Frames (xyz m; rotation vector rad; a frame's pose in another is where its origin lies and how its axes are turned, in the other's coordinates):
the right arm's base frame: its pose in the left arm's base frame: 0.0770 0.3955 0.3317 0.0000 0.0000 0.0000
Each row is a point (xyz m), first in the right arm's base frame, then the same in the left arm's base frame.
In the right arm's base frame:
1: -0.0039 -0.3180 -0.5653
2: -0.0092 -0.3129 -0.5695
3: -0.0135 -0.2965 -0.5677
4: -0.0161 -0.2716 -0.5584
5: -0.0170 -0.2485 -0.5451
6: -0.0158 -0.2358 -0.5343
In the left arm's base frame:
1: 0.0731 0.0775 -0.2336
2: 0.0678 0.0826 -0.2378
3: 0.0635 0.0990 -0.2360
4: 0.0609 0.1239 -0.2267
5: 0.0600 0.1470 -0.2134
6: 0.0612 0.1597 -0.2026

